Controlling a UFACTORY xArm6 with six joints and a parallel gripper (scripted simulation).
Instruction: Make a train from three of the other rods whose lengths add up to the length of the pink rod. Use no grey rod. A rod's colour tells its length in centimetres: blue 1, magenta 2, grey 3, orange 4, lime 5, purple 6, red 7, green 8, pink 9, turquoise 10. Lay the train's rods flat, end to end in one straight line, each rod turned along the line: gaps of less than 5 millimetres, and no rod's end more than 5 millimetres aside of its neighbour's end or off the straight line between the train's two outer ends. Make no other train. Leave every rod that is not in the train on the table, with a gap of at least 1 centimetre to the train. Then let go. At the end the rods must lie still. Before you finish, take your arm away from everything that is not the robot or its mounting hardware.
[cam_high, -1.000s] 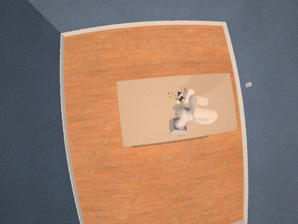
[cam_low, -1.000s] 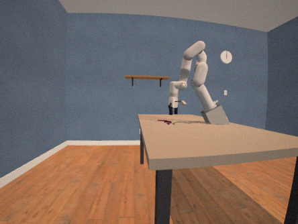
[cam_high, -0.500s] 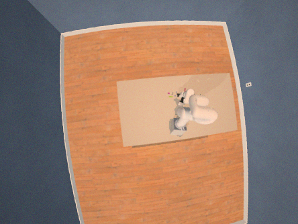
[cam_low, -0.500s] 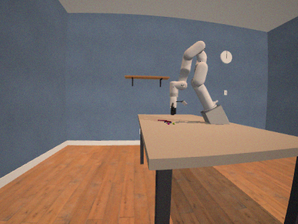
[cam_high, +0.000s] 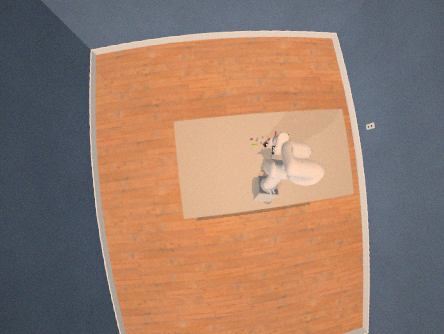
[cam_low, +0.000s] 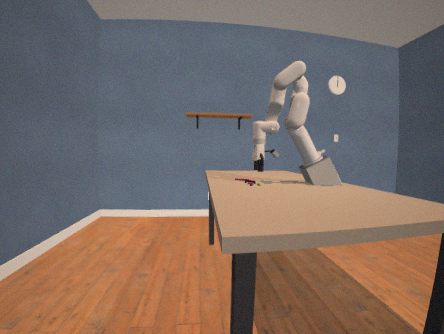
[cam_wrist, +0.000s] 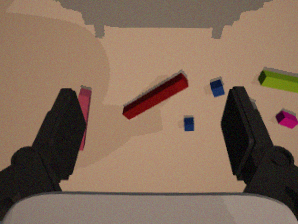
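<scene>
My gripper is now 80 mm to the right of the grey rod, 70 mm short of it and 70 mm above it. Also, from my hand: red rod 70 mm below, 50 mm ahead, 10 mm to the right; then pink rod 90 mm to the right, 80 mm ahead, 70 mm below; then lime rod 110 mm to the left, 70 mm below, 40 mm ahead.
</scene>
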